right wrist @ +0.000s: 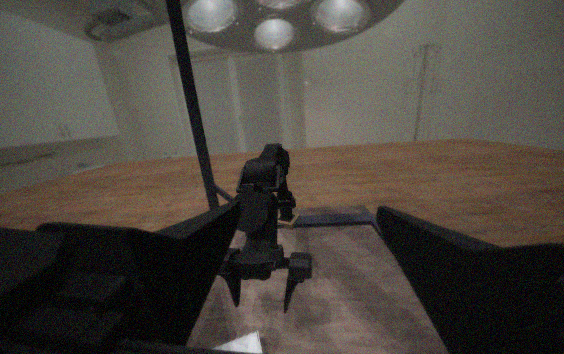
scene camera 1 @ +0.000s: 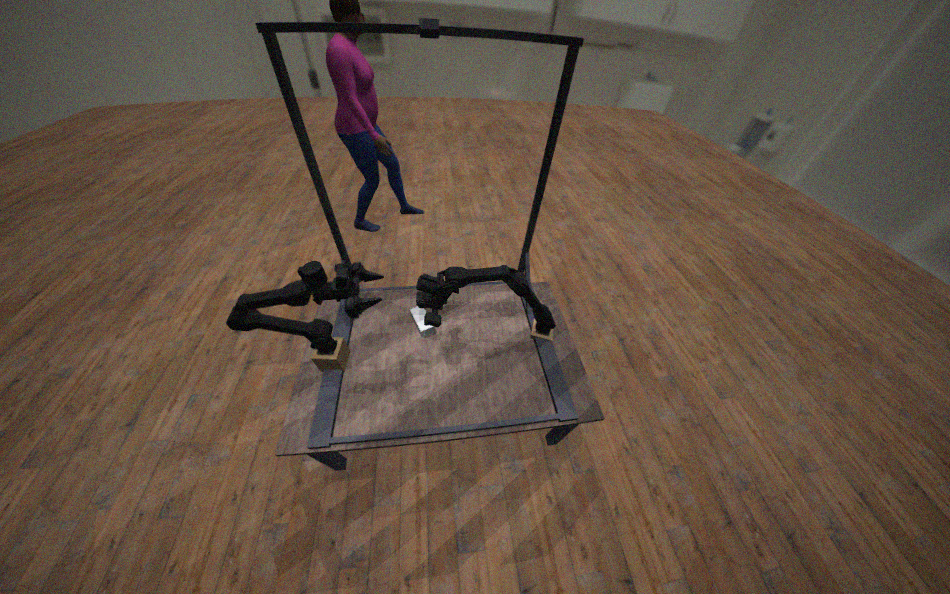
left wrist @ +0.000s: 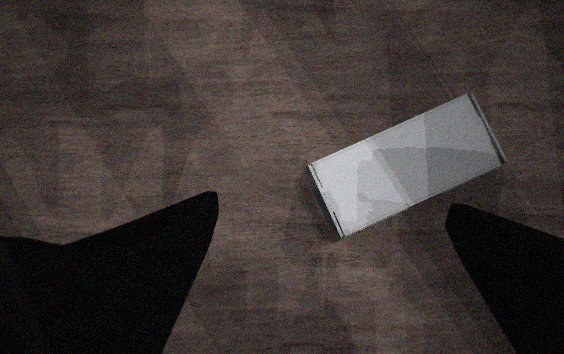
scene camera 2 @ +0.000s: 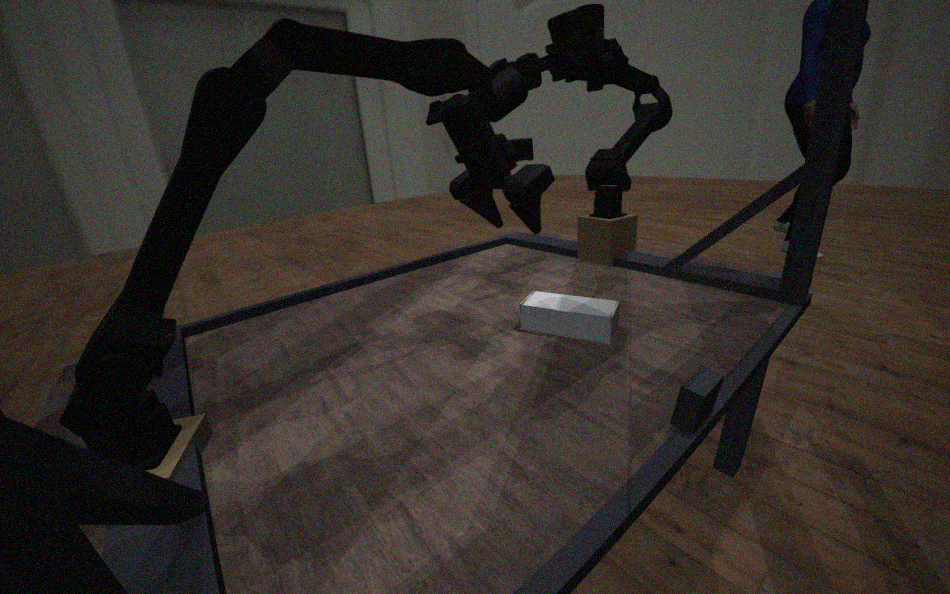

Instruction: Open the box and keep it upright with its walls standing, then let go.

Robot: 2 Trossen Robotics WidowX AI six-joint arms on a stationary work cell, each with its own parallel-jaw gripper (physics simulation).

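Seen in the pictures: left gripper, between the fingertips: [right wrist: 260, 309] [left wrist: 330, 208] [scene camera 2: 518, 229]; right gripper, between the fingertips: [right wrist: 308, 210] [scene camera 1: 382, 287] [scene camera 2: 525, 57]; left arm's base, origin of its link: [right wrist: 286, 217] [scene camera 1: 542, 329] [scene camera 2: 139, 451]; right arm's base, origin of its link: [scene camera 1: 327, 347] [scene camera 2: 607, 215].
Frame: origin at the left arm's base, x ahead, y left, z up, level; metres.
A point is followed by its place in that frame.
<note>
A closed white oblong box [scene camera 1: 421, 318] {x 0.556, y 0.132, z 0.016 m} [scene camera 2: 567, 323] {x 0.540, y 0.100, z -0.004 m} [left wrist: 390, 175] {x 0.544, y 0.137, z 0.016 m} lies on the table with its top flat. Its corner shows at the bottom of the right wrist view [right wrist: 246, 344] {x 0.517, y 0.149, z 0.016 m}. My left gripper [scene camera 2: 518, 228] {x 0.500, y 0.191, z 0.130 m} [left wrist: 330, 208] {x 0.500, y 0.191, z 0.130 m} [right wrist: 260, 309] {x 0.500, y 0.191, z 0.130 m} is open and empty, pointing down above the table; in scene camera 2 it hangs above and a little left of the box, and in its own wrist view the box lies ahead, toward the right finger. My right gripper [scene camera 1: 380, 289] {x 0.576, y 0.316, z 0.400 m} [right wrist: 308, 210] {x 0.576, y 0.316, z 0.400 m} is open and empty, held level and high at the picture's left in scene camera 1; its fingers are hidden in scene camera 2.
The table [scene camera 1: 448, 392] {x 0.325, y 0.412, z -0.027 m} [scene camera 2: 350, 448] {x 0.214, y -0.032, z -0.027 m} has a raised dark rim. A dark overhead frame [scene camera 1: 551, 150] {x 0.163, y -0.271, z 0.688 m} rises at its far side in scene camera 1. A small dark block [scene camera 2: 695, 399] {x 0.545, y -0.144, z 0.021 m} stands on the rim. A person [scene camera 1: 353, 84] stands beyond the frame.
</note>
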